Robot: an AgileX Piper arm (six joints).
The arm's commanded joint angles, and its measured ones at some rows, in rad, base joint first. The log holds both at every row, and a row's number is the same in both.
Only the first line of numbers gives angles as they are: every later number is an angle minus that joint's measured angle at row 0.
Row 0, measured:
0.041, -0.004, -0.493, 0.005, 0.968, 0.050
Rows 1 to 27, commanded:
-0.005, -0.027, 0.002, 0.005, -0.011, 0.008
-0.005, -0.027, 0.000, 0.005, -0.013, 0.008
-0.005, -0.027, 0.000, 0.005, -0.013, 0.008
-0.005, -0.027, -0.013, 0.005, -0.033, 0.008
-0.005, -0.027, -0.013, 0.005, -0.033, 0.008
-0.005, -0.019, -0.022, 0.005, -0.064, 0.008
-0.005, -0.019, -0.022, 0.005, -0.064, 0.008
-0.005, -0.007, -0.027, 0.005, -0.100, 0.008
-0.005, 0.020, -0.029, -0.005, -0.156, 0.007
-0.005, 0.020, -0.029, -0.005, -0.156, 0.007
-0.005, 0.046, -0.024, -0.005, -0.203, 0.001
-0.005, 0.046, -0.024, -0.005, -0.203, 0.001
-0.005, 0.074, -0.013, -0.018, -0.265, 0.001
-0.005, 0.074, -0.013, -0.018, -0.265, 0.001
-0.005, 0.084, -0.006, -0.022, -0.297, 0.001
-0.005, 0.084, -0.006, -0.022, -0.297, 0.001
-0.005, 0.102, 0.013, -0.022, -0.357, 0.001
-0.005, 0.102, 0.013, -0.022, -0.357, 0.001
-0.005, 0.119, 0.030, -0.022, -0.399, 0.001
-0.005, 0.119, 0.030, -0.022, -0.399, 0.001
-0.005, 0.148, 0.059, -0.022, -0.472, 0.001
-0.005, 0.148, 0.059, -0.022, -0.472, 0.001
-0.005, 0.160, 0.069, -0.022, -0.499, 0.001
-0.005, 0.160, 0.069, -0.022, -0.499, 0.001
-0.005, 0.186, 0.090, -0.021, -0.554, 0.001
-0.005, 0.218, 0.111, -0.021, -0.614, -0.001
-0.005, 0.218, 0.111, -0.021, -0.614, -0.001
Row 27, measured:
0.000, 0.186, 0.086, -0.013, -0.526, 0.002
